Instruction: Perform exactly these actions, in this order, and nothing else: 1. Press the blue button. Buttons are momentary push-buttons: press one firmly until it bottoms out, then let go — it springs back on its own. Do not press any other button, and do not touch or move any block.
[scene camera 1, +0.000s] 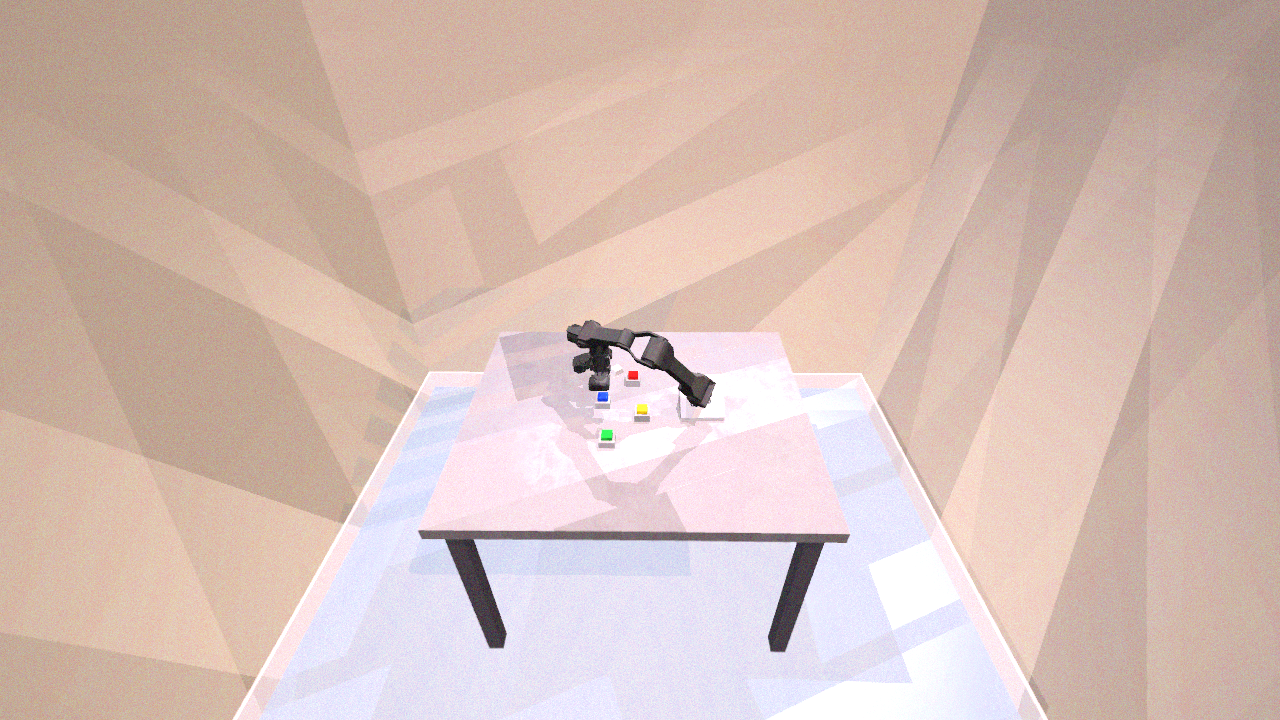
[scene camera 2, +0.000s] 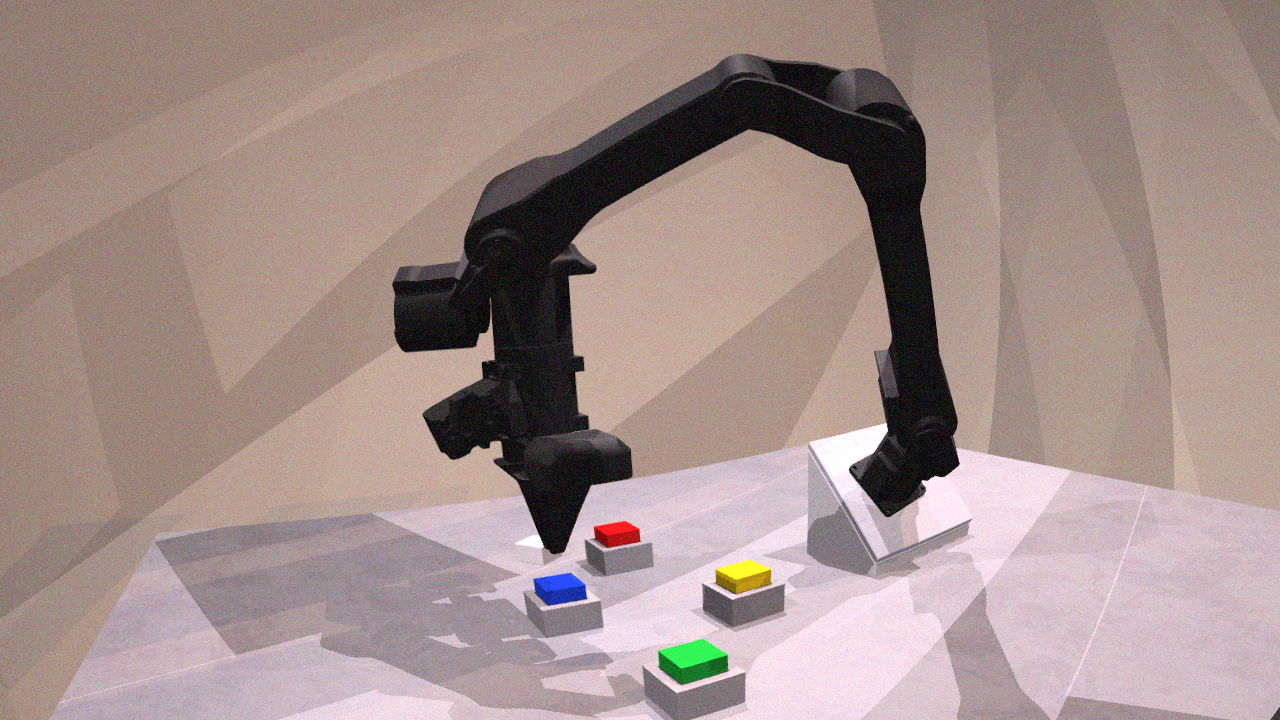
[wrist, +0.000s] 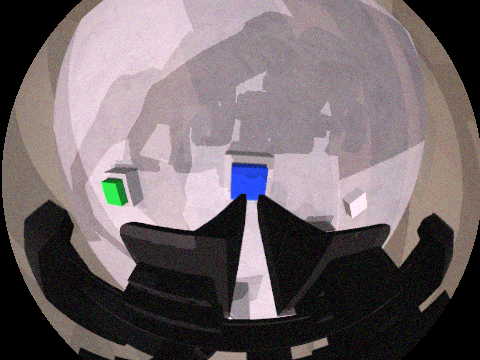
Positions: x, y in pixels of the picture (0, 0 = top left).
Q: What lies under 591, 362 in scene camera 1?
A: My gripper.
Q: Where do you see a small white block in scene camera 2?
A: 530, 550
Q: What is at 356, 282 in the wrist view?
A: My gripper.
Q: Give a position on a yellow button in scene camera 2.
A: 743, 576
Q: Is my gripper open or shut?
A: Shut.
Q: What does my gripper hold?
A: Nothing.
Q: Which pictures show my gripper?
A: Scene camera 1, scene camera 2 and the wrist view: all of them.
